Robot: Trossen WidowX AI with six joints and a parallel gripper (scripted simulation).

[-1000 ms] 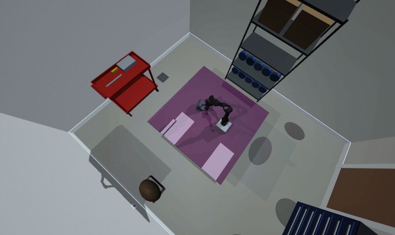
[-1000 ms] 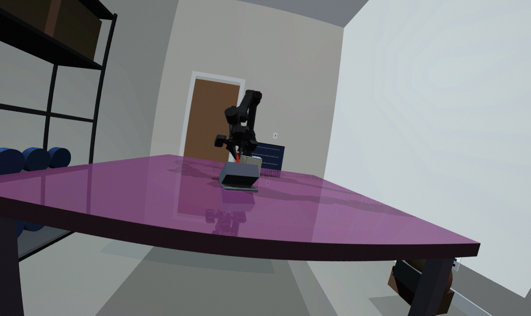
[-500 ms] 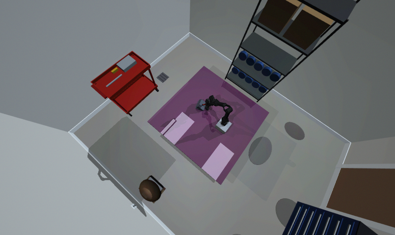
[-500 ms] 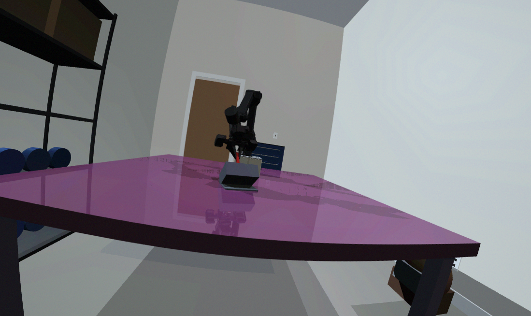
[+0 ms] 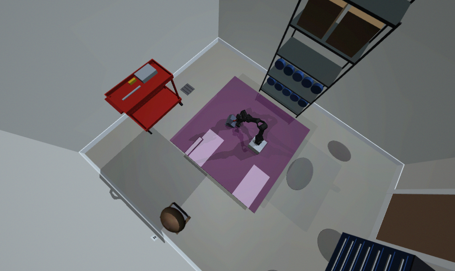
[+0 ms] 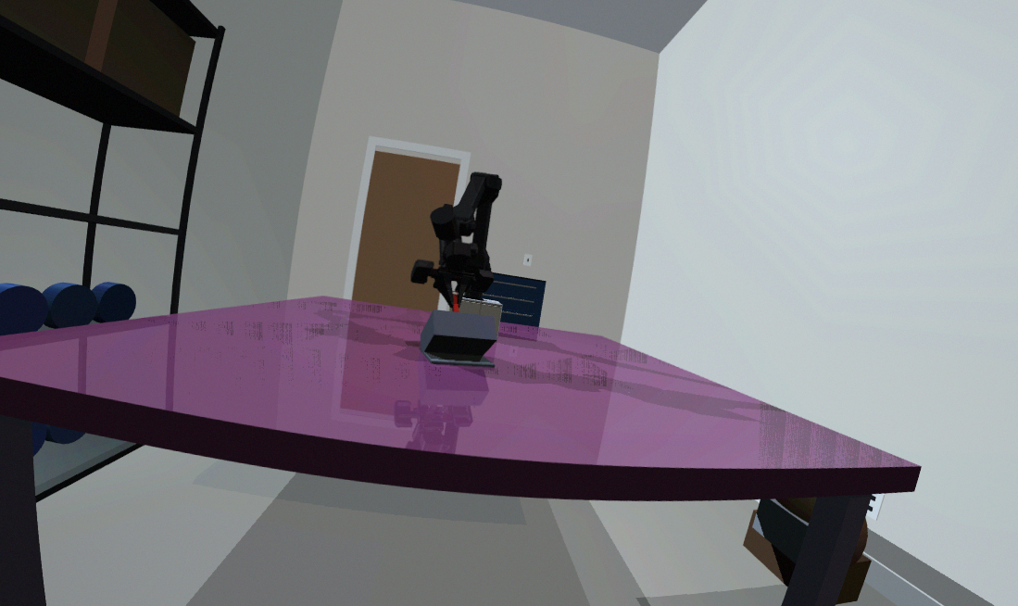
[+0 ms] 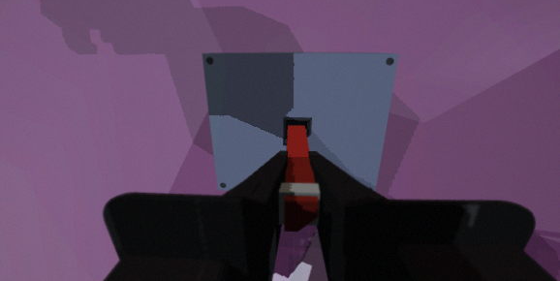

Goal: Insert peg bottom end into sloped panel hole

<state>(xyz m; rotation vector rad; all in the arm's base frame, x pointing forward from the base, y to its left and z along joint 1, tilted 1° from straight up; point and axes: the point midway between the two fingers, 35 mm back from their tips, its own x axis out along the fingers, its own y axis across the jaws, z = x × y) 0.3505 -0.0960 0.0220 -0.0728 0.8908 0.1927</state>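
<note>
Now: gripper tip 4 cm short of the grey sloped panel, 1 cm to the right of it and 6 cm above it. From my gripper tip the other things lie so: red peg: 1 cm behind, 1 cm above.
</note>
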